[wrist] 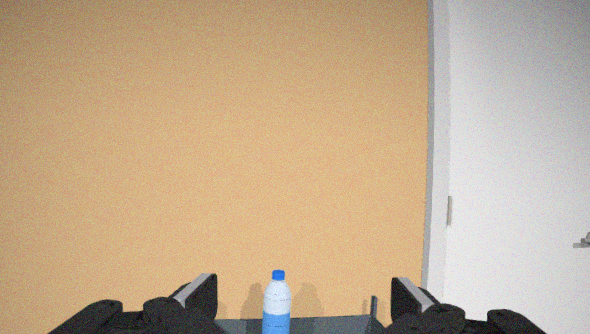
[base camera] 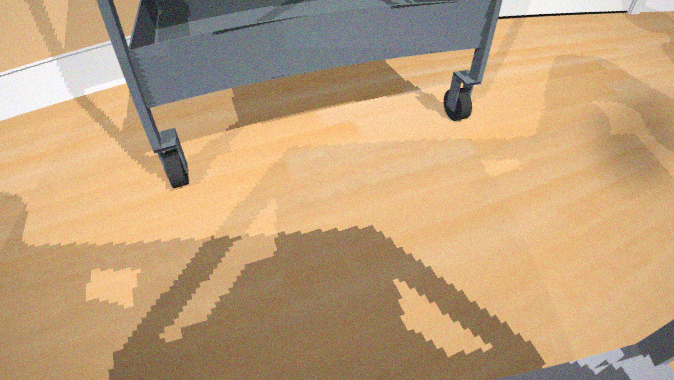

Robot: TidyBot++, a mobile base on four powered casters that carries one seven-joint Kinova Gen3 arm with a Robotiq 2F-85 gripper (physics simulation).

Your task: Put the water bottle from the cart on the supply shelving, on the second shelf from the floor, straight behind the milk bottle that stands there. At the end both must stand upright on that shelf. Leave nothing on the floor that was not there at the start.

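Frame: origin at the arm's base, x ahead, y left, z up, level; metres.
Seen in the pictures: gripper, fingertip midpoint: (wrist: 303, 295).
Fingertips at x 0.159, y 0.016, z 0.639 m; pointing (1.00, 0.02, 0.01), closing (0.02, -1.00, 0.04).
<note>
A point is followed by its place in that frame.
The water bottle (wrist: 276, 305) @[x 0.695, y 0.085, z 0.413 m], white with a blue cap and a blue band, stands upright on the cart, low in the wrist view; its lower part is cut off by the view's bottom edge. The grey cart (base camera: 310, 65) @[x 0.492, y -0.013, z -0.258 m] (wrist: 320, 325) @[x 0.833, y -0.022, z 0.310 m] shows its lower tray, legs and two casters at the top of the base camera view. My gripper (wrist: 303, 295) @[x 0.159, y 0.016, z 0.640 m] is open and empty. In the wrist view the bottle appears between the two fingertips, a little nearer the left one, and stands beyond them. The supply shelving and the milk bottle do not show in these views.
A tan wall (wrist: 225, 140) @[x 0.795, y 0.253, z 0.793 m] stands behind the cart. A white door (wrist: 520, 125) @[x 1.048, y -0.695, z 0.926 m] with its frame and handle is on the right. Wooden floor (base camera: 350, 185) @[x 0.432, y -0.055, z -0.397 m] with shadows lies before the cart. Part of my base (base camera: 590, 372) @[x 0.139, y -0.177, z -0.281 m] shows at the bottom right.
</note>
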